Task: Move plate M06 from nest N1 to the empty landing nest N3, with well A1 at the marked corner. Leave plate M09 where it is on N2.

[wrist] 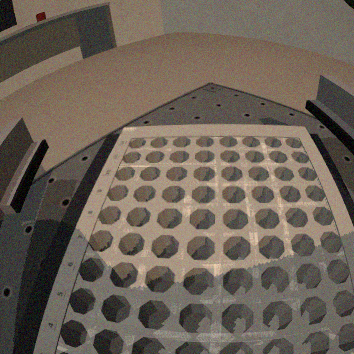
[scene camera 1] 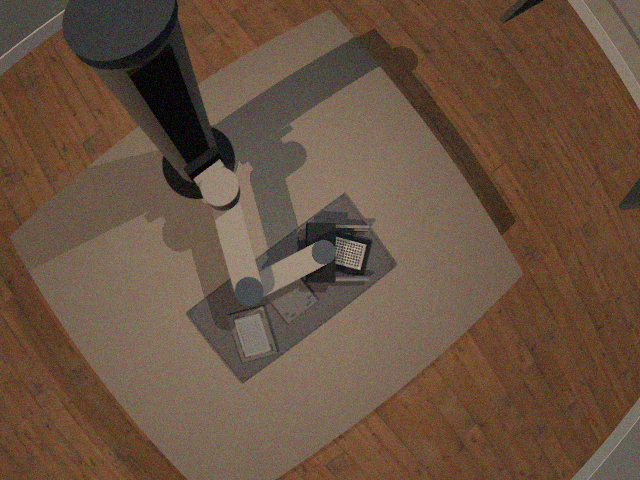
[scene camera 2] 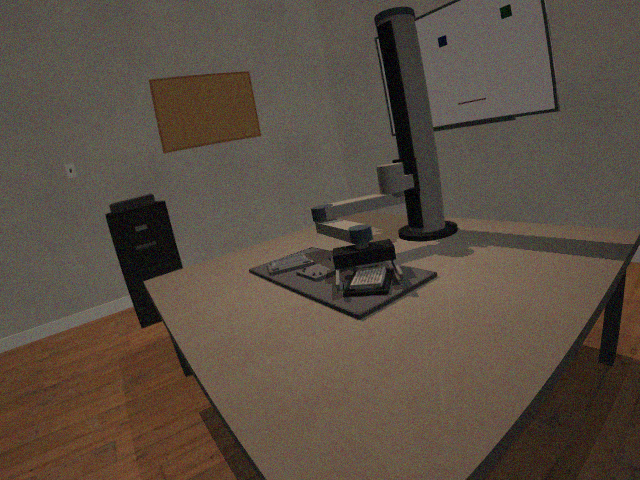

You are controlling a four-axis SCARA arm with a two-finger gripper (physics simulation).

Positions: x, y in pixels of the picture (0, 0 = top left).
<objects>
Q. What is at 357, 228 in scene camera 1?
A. My gripper.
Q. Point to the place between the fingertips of my gripper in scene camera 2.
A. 370, 283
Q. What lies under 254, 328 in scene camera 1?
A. A pale flat plate.
</objects>
